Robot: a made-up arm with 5 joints.
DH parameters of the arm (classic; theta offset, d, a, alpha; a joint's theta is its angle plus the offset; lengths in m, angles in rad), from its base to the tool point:
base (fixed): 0 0 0.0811 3.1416
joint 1: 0 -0.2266 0.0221 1.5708
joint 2: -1.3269 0 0.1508 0
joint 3: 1.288 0 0.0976 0
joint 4: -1.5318 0.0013 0 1.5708
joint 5: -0.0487 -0.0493 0 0
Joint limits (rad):
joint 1: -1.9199..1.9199
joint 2: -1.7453..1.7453
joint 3: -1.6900..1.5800
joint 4: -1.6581..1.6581
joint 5: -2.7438..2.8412
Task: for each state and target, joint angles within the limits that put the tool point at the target. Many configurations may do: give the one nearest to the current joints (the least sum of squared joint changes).
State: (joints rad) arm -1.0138 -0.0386 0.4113 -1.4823 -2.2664
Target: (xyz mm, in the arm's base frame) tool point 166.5 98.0 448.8
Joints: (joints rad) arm -0.8440 -0.1639 -0.0308 -1.3582 -2.2664
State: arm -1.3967 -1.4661 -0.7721 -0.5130 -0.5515
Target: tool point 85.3 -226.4 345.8
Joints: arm -1.5951 -1.7084 -0.4175 -0.5459 -0.5515
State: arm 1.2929 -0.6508 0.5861 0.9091 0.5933
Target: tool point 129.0 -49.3 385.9
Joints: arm 0.8187 -0.8322 0.3321 0.8358 0.5933
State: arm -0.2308 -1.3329 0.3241 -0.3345 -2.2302
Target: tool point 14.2 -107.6 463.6
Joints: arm -1.0248 -1.1262 -0.5123 -0.3940 -2.2302
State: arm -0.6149 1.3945 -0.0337 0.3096 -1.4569
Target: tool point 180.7 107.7 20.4
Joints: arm -0.8156 1.7448 -0.1385 0.2432 -1.4569
